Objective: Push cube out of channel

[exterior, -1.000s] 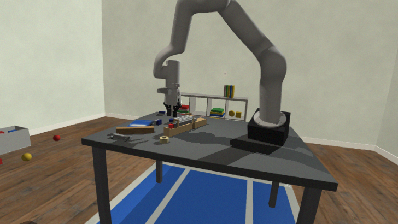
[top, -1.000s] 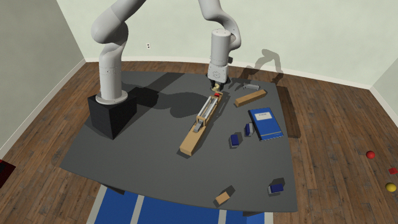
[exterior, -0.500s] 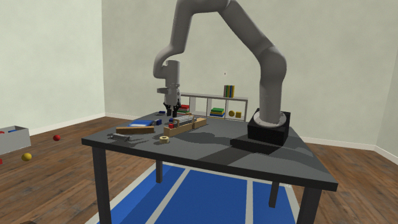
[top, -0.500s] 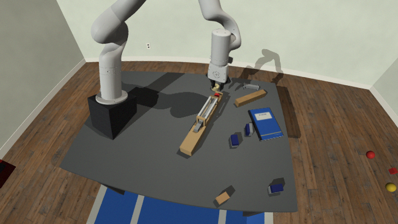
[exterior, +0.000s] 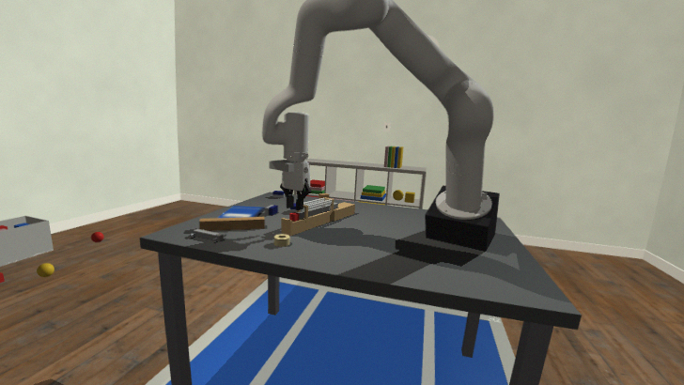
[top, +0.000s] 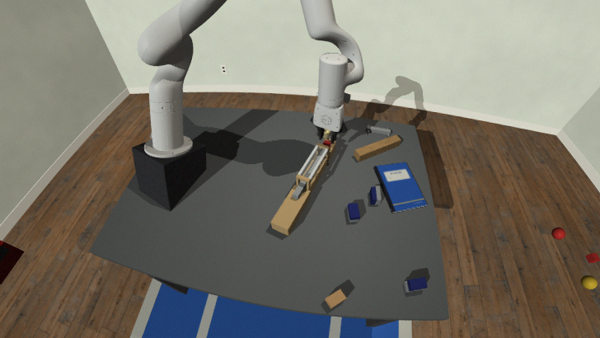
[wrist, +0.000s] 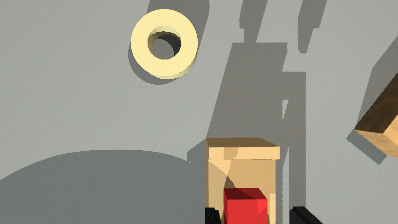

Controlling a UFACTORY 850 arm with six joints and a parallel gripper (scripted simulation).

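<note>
My gripper is now 5 cm above the red cube. Also, from my hand: wooden plank: 22 cm ahead, 7 cm to the left, 9 cm below; then wooden channel: 4 cm behind, 12 cm to the right, 5 cm below; then tape roll: 2 cm behind, 13 cm to the left, 9 cm below.
</note>
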